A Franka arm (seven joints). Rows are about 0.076 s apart.
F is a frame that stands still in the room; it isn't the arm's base.
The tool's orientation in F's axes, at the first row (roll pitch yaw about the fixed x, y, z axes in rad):
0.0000 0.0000 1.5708
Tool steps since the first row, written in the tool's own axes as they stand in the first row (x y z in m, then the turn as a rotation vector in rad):
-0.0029 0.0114 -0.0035 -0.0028 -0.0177 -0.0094
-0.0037 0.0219 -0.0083 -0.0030 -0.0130 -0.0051
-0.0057 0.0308 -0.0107 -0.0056 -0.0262 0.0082
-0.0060 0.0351 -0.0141 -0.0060 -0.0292 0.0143
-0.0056 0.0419 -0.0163 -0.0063 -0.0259 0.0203
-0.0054 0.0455 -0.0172 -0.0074 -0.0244 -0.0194
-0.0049 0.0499 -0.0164 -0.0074 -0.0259 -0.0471
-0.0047 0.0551 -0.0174 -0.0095 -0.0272 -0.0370
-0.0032 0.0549 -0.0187 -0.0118 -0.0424 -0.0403
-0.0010 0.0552 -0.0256 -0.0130 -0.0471 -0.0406
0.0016 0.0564 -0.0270 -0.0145 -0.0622 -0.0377
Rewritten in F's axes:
-0.0114 -0.0029 -0.0035 0.0177 -0.0028 -0.0094
-0.0219 -0.0037 -0.0083 0.0130 -0.0030 -0.0051
-0.0308 -0.0057 -0.0107 0.0262 -0.0056 0.0082
-0.0351 -0.0060 -0.0141 0.0292 -0.0060 0.0143
-0.0419 -0.0056 -0.0163 0.0259 -0.0063 0.0203
-0.0455 -0.0054 -0.0172 0.0244 -0.0074 -0.0194
-0.0499 -0.0049 -0.0164 0.0259 -0.0074 -0.0471
-0.0551 -0.0047 -0.0174 0.0272 -0.0095 -0.0370
-0.0549 -0.0032 -0.0187 0.0424 -0.0118 -0.0403
-0.0552 -0.0010 -0.0256 0.0471 -0.0130 -0.0406
-0.0564 0.0016 -0.0270 0.0622 -0.0145 -0.0377

